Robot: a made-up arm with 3 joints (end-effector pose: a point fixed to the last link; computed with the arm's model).
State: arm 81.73 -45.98 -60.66
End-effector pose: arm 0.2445 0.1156 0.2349 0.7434 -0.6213 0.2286 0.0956
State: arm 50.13 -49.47 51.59
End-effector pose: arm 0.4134 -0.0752 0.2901 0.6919 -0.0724 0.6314 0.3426
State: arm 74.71 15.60 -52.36
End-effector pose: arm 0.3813 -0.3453 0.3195 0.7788 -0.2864 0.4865 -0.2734
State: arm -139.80 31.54 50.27
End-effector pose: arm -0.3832 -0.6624 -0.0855 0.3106 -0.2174 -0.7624 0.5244
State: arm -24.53 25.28 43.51
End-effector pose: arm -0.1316 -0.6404 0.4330 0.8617 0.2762 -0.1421 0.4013
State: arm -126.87 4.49 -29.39
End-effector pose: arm -0.4537 -0.3490 -0.3575 0.3707 0.1652 -0.8999 -0.1593
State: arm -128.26 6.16 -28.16
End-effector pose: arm -0.4421 -0.3675 -0.3628 0.3666 0.1681 -0.9048 -0.1370
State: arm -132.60 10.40 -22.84
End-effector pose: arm -0.4066 -0.4218 -0.3739 0.3529 0.1614 -0.9194 -0.0643
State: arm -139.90 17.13 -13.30
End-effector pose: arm -0.3435 -0.5070 -0.3732 0.3193 0.1309 -0.9367 0.0585
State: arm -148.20 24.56 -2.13
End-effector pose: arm -0.2747 -0.5911 -0.3438 0.2659 0.0722 -0.9418 0.1926
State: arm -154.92 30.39 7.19
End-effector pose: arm -0.2291 -0.6459 -0.3014 0.2124 0.0070 -0.9324 0.2925
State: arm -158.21 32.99 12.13
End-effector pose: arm -0.2129 -0.6673 -0.2766 0.1839 -0.0326 -0.9228 0.3371
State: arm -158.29 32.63 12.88
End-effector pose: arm -0.2153 -0.6664 -0.2770 0.1839 -0.0387 -0.9223 0.3377
